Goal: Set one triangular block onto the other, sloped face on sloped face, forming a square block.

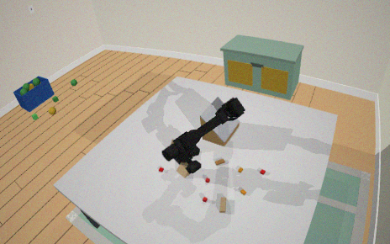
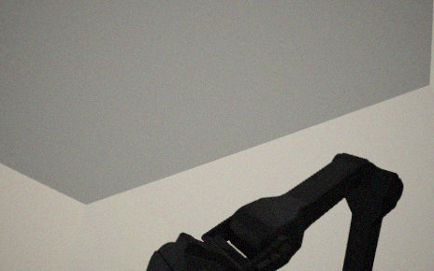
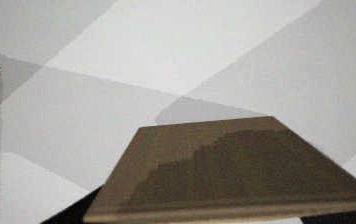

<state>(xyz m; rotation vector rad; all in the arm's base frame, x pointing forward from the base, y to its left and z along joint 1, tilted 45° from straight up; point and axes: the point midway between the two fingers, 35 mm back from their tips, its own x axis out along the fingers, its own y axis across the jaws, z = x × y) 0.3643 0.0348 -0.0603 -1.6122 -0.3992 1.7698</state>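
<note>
Now: the wooden triangular block 10 mm behind my gripper tip and 10 mm above it.
</note>
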